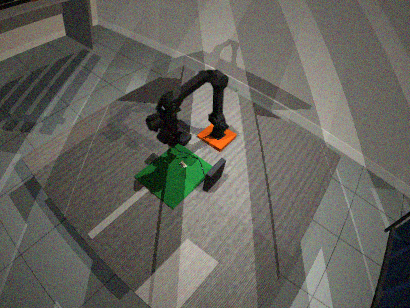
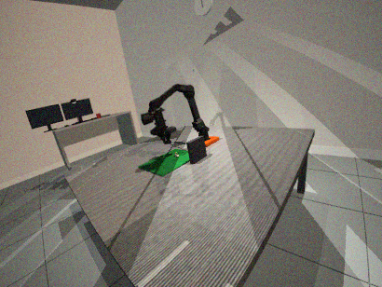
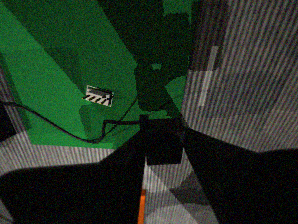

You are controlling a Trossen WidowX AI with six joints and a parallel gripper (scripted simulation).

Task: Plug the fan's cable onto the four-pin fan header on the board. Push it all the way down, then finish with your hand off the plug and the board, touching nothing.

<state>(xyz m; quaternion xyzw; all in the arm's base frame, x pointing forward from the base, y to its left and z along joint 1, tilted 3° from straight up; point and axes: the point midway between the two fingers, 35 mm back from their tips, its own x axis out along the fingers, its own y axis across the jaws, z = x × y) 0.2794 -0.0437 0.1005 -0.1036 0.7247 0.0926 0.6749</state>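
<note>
The pale four-pin header is 9 cm to the left of my gripper tip and 8 cm below it. The rest, counted from my gripper tip: green board 5 cm ahead, 10 cm to the left, 9 cm below; then dark fan 4 cm behind, 24 cm to the left, 2 cm below; then dark plug 1 cm behind.
</note>
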